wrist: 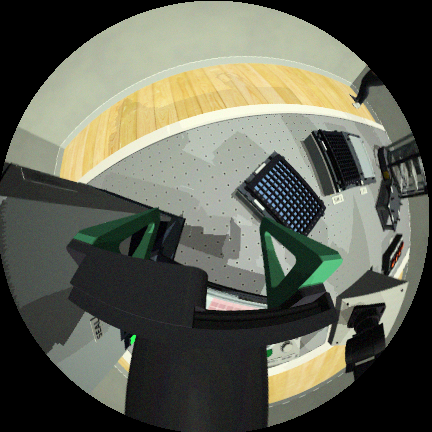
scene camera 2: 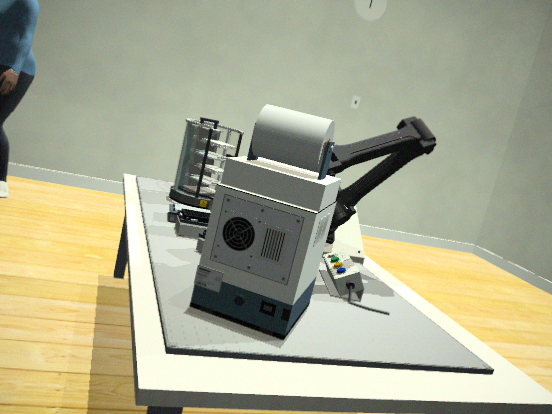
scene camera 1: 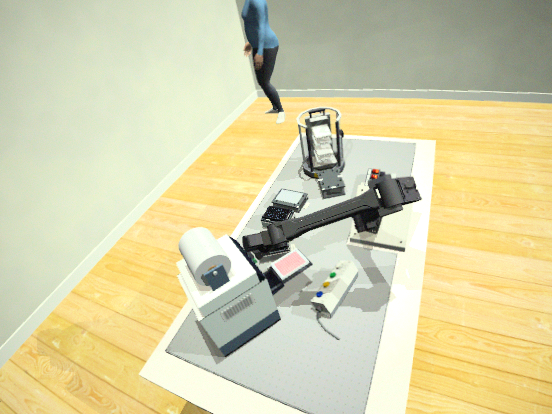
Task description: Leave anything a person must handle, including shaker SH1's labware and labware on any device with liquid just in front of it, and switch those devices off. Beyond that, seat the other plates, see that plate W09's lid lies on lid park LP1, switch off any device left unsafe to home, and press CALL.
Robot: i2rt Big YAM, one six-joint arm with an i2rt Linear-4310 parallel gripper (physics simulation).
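Seen in the pictures: gripper, fingertip midpoint: (wrist: pixel 209 217) (scene camera 1: pixel 256 252); arm's base, link origin: (wrist: pixel 365 314).
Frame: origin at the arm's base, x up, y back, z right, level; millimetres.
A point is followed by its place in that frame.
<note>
My gripper (wrist: pixel 209 217) @[x 60, y -357, z -390 mm] is open and empty, above the bench beside the sealer; scene camera 1 hides its fingers. A black plate with bluish wells (wrist: pixel 289 192) @[x -21, y -378, z -265 mm] lies on a low device (wrist: pixel 245 197) @[x -34, y -383, z -337 mm] beyond the right finger; whether it is seated I cannot tell. Another black plate (scene camera 1: pixel 277 214) @[x -14, y -434, z -99 mm] (wrist: pixel 340 157) @[x -17, y -437, z -102 mm] lies on a device beside a pale flat piece (scene camera 1: pixel 290 197) @[x -39, y -448, z 60 mm] (wrist: pixel 362 156) @[x -39, y -455, z 61 mm] that looks like a lid. A pink plate (scene camera 1: pixel 290 264) @[x 43, y -206, z -382 mm] (wrist: pixel 232 304) @[x 48, y -261, z -384 mm] is in front of the sealer (scene camera 1: pixel 235 300) @[x 180, y -238, z -658 mm] (scene camera 2: pixel 260 235) @[x 116, y -385, z -722 mm], partly hidden by my gripper in the wrist view. Device labels are too small to read.
A button box (scene camera 1: pixel 335 287) @[x -3, y -20, z -388 mm] (scene camera 2: pixel 344 275) @[x -20, y -69, z -461 mm] with coloured buttons stands near the arm base. A carousel (scene camera 1: pixel 321 145) (scene camera 2: pixel 204 160) @[x 110, y -435, z 305 mm] (wrist: pixel 407 167) stands at the far end, a dark nest (scene camera 1: pixel 331 183) @[x -22, y -276, z 212 mm] before it. Red switches (scene camera 1: pixel 375 174) @[x -32, y -81, z 352 mm] (wrist: pixel 396 254) @[x -31, y -89, z 286 mm] are near the base. A person (scene camera 1: pixel 262 42) (scene camera 2: pixel 17 50) stands beyond the bench.
</note>
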